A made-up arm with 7 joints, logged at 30 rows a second.
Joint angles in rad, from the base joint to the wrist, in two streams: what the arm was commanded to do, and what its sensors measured. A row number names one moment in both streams.
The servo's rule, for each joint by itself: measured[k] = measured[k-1] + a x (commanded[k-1-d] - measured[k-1]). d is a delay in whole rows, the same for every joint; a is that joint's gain. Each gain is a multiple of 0.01, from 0.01 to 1. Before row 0 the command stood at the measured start. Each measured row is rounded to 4 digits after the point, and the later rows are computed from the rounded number. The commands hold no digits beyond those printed.
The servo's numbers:
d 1
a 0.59 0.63 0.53 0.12 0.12 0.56 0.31
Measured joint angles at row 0: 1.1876, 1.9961, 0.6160, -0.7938, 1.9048, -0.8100, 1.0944
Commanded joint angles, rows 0 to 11: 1.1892, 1.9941, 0.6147, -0.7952, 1.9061, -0.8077, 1.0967; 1.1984, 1.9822, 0.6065, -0.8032, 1.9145, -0.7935, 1.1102; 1.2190, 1.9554, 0.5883, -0.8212, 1.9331, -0.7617, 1.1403; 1.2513, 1.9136, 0.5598, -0.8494, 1.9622, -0.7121, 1.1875; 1.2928, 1.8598, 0.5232, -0.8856, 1.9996, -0.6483, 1.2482; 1.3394, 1.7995, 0.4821, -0.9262, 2.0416, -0.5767, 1.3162; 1.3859, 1.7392, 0.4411, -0.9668, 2.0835, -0.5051, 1.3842; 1.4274, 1.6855, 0.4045, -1.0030, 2.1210, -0.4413, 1.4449; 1.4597, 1.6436, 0.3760, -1.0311, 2.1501, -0.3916, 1.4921; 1.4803, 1.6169, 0.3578, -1.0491, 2.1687, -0.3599, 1.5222; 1.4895, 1.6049, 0.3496, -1.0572, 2.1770, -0.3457, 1.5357; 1.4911, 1.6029, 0.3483, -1.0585, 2.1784, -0.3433, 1.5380
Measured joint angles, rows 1 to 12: 1.1876, 1.9961, 0.6160, -0.7938, 1.9048, -0.8100, 1.0944; 1.1885, 1.9948, 0.6153, -0.7940, 1.9050, -0.8087, 1.0951; 1.1943, 1.9869, 0.6106, -0.7951, 1.9061, -0.8002, 1.0998; 1.2089, 1.9671, 0.5988, -0.7982, 1.9093, -0.7786, 1.1124; 1.2339, 1.9334, 0.5781, -0.8043, 1.9156, -0.7414, 1.1357; 1.2687, 1.8870, 0.5490, -0.8141, 1.9257, -0.6893, 1.1706; 1.3104, 1.8319, 0.5135, -0.8276, 1.9396, -0.6262, 1.2157; 1.3549, 1.7735, 0.4751, -0.8443, 1.9569, -0.5584, 1.2679; 1.3977, 1.7181, 0.4377, -0.8633, 1.9766, -0.4928, 1.3228; 1.4343, 1.6712, 0.4050, -0.8834, 1.9974, -0.4361, 1.3753; 1.4614, 1.6370, 0.3800, -0.9033, 2.0180, -0.3934, 1.4208; 1.4780, 1.6168, 0.3639, -0.9218, 2.0371, -0.3667, 1.4564
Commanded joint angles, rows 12 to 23: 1.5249, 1.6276, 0.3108, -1.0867, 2.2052, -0.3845, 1.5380; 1.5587, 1.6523, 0.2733, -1.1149, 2.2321, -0.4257, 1.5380; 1.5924, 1.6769, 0.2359, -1.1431, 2.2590, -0.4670, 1.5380; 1.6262, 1.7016, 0.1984, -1.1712, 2.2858, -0.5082, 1.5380; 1.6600, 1.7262, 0.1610, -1.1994, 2.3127, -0.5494, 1.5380; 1.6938, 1.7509, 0.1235, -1.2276, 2.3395, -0.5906, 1.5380; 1.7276, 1.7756, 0.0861, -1.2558, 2.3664, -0.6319, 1.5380; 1.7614, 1.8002, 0.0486, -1.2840, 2.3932, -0.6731, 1.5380; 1.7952, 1.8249, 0.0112, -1.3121, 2.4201, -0.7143, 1.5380; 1.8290, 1.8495, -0.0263, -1.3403, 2.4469, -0.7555, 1.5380; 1.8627, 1.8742, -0.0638, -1.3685, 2.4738, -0.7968, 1.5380; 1.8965, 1.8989, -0.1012, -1.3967, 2.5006, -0.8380, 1.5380
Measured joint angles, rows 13 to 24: 1.4857, 1.6080, 0.3556, -0.9382, 2.0541, -0.3536, 1.4817; 1.5088, 1.6203, 0.3319, -0.9560, 2.0722, -0.3709, 1.4992; 1.5382, 1.6405, 0.3008, -0.9751, 2.0914, -0.4016, 1.5112; 1.5702, 1.6634, 0.2664, -0.9953, 2.1115, -0.4382, 1.5195; 1.6032, 1.6875, 0.2304, -1.0164, 2.1324, -0.4774, 1.5252; 1.6367, 1.7119, 0.1936, -1.0384, 2.1540, -0.5177, 1.5292; 1.6704, 1.7365, 0.1564, -1.0611, 2.1763, -0.5585, 1.5319; 1.7041, 1.7611, 0.1191, -1.0845, 2.1991, -0.5996, 1.5338; 1.7379, 1.7857, 0.0817, -1.1084, 2.2224, -0.6408, 1.5351; 1.7717, 1.8104, 0.0443, -1.1328, 2.2461, -0.6820, 1.5360; 1.8055, 1.8350, 0.0069, -1.1577, 2.2702, -0.7232, 1.5366; 1.8392, 1.8597, -0.0306, -1.1830, 2.2946, -0.7644, 1.5370
